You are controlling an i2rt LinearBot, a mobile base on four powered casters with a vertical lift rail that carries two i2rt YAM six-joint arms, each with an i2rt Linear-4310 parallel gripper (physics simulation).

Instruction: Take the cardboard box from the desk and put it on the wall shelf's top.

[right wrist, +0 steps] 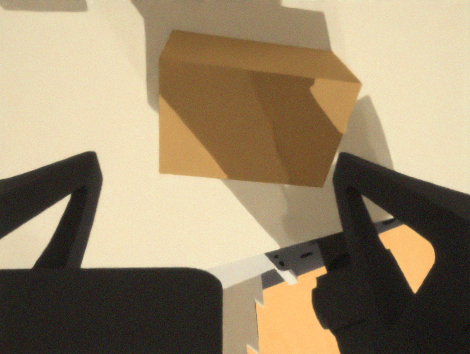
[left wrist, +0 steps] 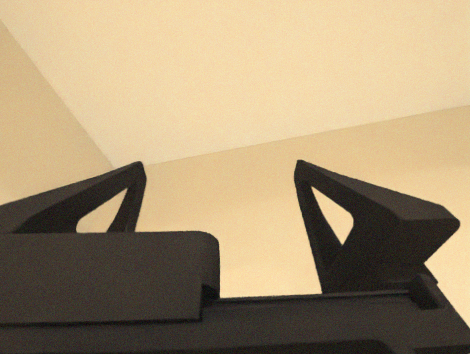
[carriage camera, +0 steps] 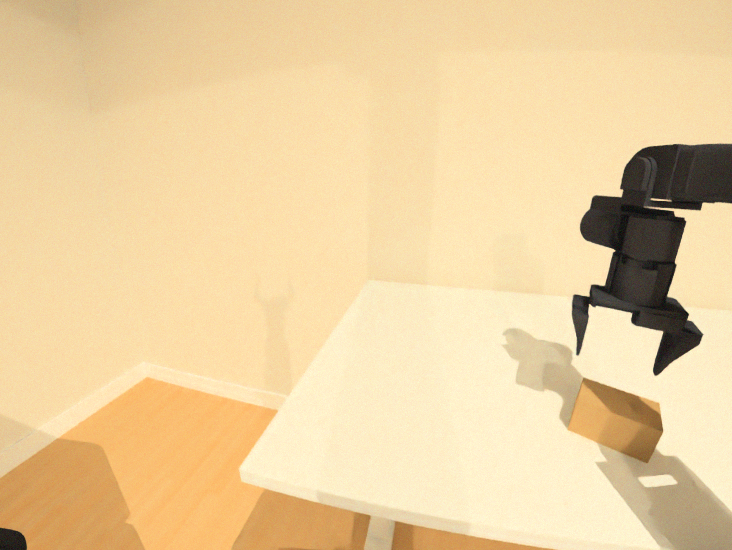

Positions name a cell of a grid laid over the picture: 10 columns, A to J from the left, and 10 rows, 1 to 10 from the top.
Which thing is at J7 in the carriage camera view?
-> My right gripper.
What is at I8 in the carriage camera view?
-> A brown cardboard box.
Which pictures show my left gripper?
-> The left wrist view only.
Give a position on a white desk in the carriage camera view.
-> G8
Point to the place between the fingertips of my right gripper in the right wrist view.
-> At E5
